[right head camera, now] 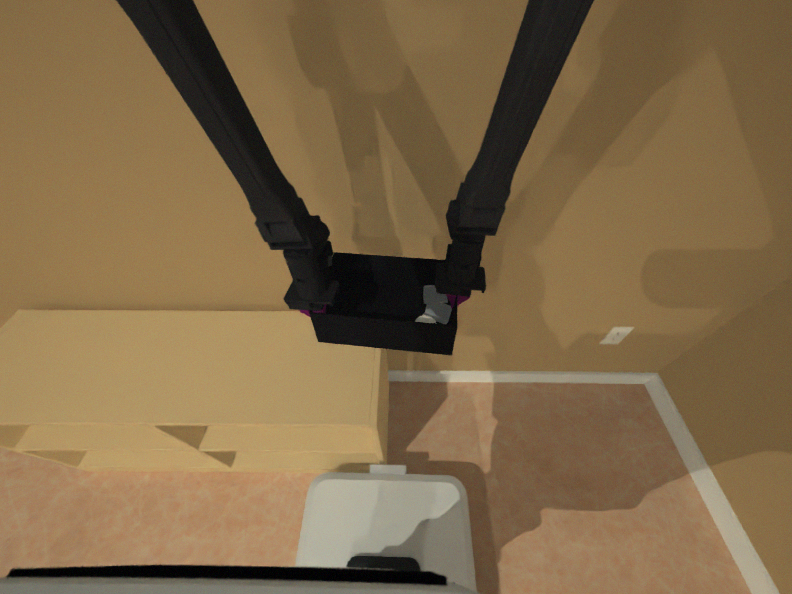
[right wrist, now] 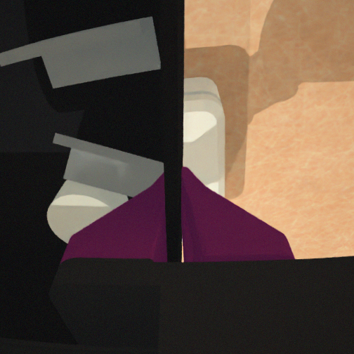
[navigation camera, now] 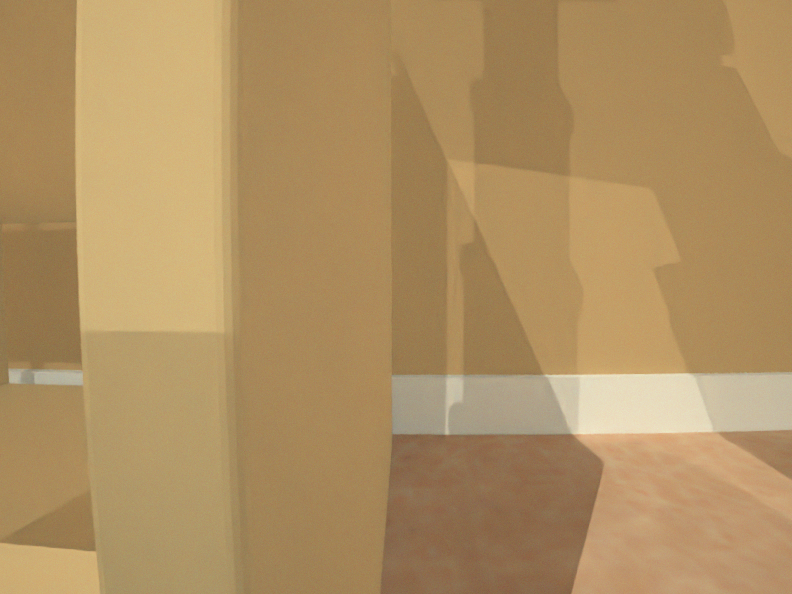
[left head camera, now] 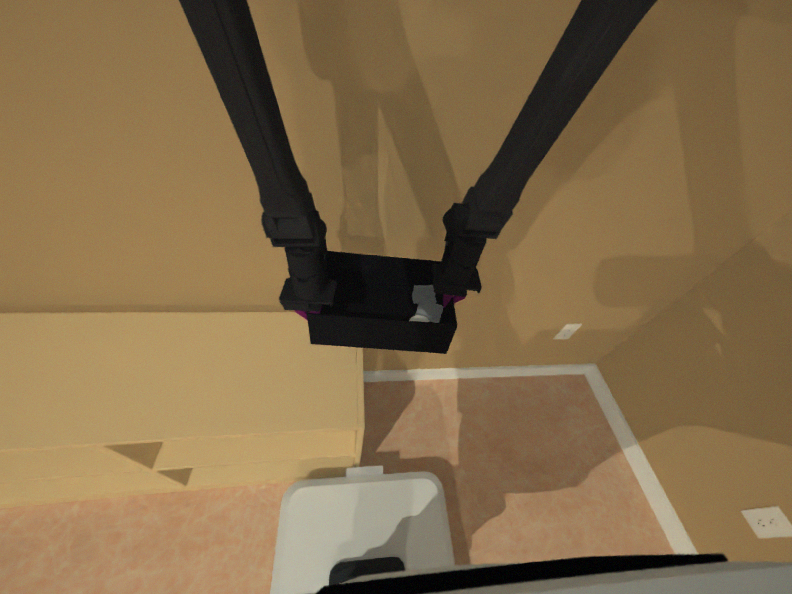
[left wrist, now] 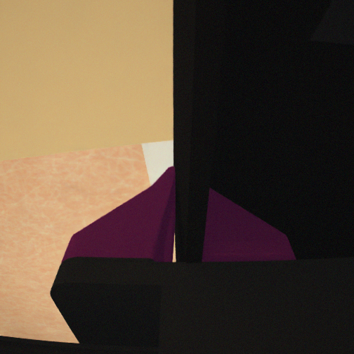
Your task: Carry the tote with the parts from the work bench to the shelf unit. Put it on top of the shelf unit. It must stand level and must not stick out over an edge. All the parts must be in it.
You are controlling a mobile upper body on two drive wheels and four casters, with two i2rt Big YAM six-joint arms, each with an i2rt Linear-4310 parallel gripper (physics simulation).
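Places are measured from the left arm's base along level axes (x back, y left, z down), in millimetres.
Pixels of known places: right gripper, between the fingertips: [right head camera: 453, 306] [left head camera: 445, 305].
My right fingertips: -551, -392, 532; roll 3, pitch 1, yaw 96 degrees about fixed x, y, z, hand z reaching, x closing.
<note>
Behind a point stands the place of what it marks, as x, y, z.
The black tote [left head camera: 382, 305] {-583, -247, 573} hangs in the air between my two grippers, level or nearly so. My left gripper [left head camera: 308, 303] is shut on its left wall, which shows between the purple fingers in the left wrist view [left wrist: 187, 218]. My right gripper [left head camera: 455, 290] is shut on the right wall [right wrist: 173, 218]. Grey parts [left head camera: 424, 303] {-565, -345, 541} lie inside the tote at its right end and show in the right wrist view [right wrist: 105, 165]. The shelf unit's pale wooden top [left head camera: 172, 370] {-536, 296, 800} is below and to the left. The tote appears above its far right corner, mostly past the right edge.
The tan wall stands close behind the tote, with a white baseboard [left head camera: 480, 371] {-768, -804, 1339} and a wall outlet [left head camera: 567, 330] {-780, -1074, 995}. My white base [left head camera: 361, 523] {-190, -210, 1150} is near the shelf unit's front. In the navigation view the shelf's side panel [navigation camera: 153, 319] fills the left half.
</note>
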